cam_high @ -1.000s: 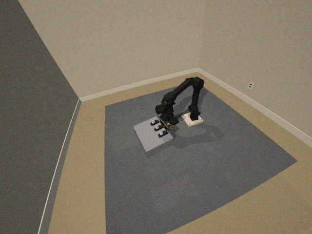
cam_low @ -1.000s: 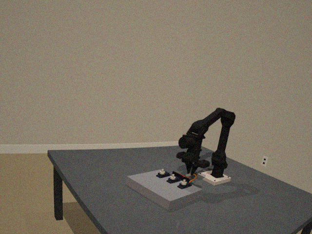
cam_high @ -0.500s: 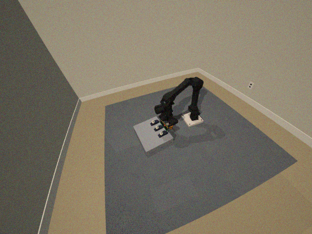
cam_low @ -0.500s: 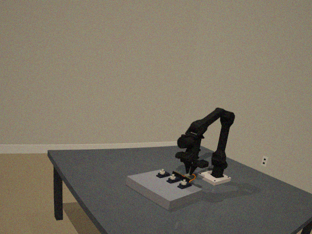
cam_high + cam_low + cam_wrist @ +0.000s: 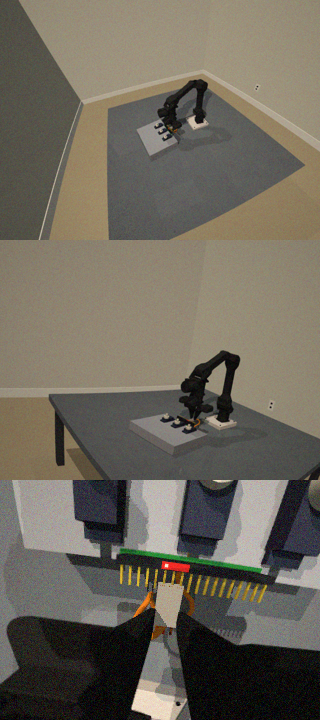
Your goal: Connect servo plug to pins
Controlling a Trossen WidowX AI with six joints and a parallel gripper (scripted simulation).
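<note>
The green band is 40 mm ahead of my gripper tip and 20 mm below it. Also, from my gripper tip: grey holder (190 mm ahead, 50 mm to the left, 50 mm below).
</note>
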